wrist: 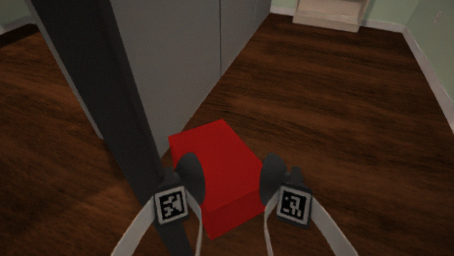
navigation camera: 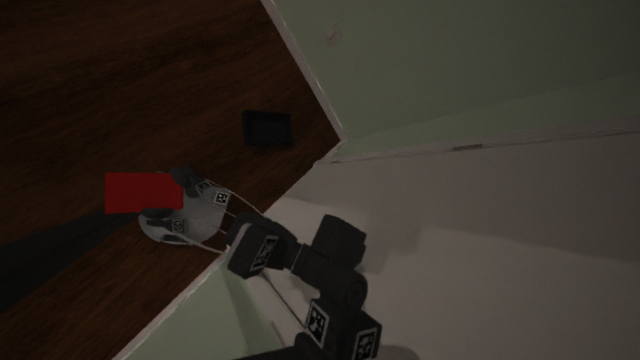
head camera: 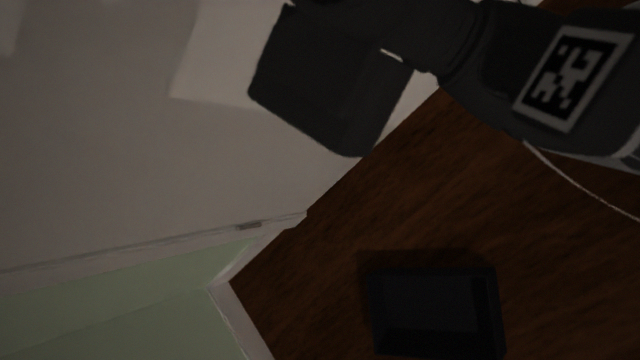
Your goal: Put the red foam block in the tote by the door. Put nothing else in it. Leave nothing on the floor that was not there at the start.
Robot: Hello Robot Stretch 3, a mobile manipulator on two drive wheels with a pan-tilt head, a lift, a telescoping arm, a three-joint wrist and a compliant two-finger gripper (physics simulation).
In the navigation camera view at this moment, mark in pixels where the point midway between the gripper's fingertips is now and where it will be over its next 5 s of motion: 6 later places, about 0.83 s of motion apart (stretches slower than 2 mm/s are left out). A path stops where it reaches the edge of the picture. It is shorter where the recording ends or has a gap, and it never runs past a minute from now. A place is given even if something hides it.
My gripper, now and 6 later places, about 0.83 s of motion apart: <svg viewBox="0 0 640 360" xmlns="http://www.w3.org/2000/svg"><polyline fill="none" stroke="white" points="160,189 173,155 191,111 209,70 222,40 251,53 319,80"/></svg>
